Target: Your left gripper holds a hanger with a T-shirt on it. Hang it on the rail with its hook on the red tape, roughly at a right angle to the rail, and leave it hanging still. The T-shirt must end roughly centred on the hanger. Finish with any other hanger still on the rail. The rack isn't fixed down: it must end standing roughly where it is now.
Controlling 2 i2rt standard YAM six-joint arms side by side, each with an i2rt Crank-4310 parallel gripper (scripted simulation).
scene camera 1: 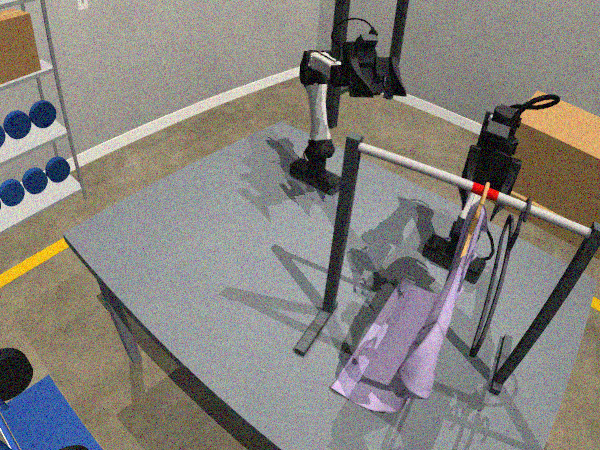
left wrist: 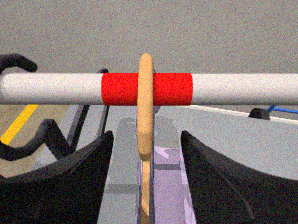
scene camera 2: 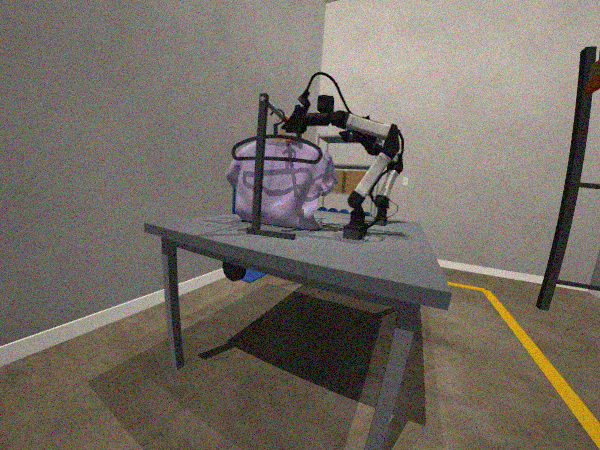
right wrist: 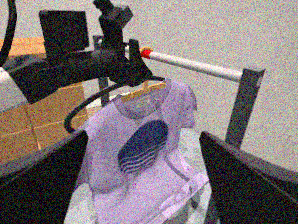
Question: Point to a lilac t-shirt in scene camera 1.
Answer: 396,361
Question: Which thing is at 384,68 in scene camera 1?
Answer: My right gripper.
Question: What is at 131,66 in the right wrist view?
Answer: My left gripper.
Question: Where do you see a lilac t-shirt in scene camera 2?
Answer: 291,190
